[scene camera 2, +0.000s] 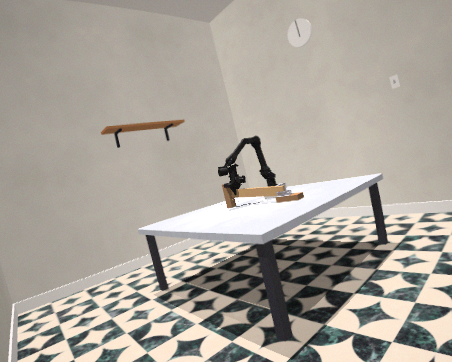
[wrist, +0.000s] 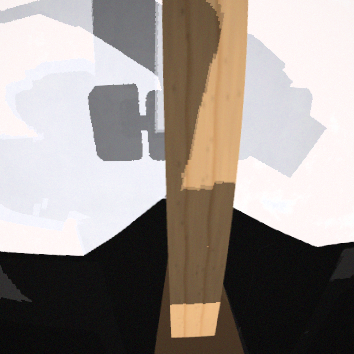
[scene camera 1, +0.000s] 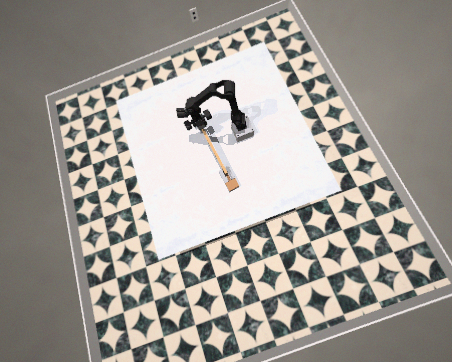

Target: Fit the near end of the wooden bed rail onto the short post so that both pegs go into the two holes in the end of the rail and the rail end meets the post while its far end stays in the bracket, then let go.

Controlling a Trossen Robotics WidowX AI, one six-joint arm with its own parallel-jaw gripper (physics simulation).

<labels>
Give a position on a wooden bed rail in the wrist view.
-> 203, 56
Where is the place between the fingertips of my gripper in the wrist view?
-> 187, 206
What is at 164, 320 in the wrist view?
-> A short post.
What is my gripper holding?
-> A wooden bed rail.
</labels>
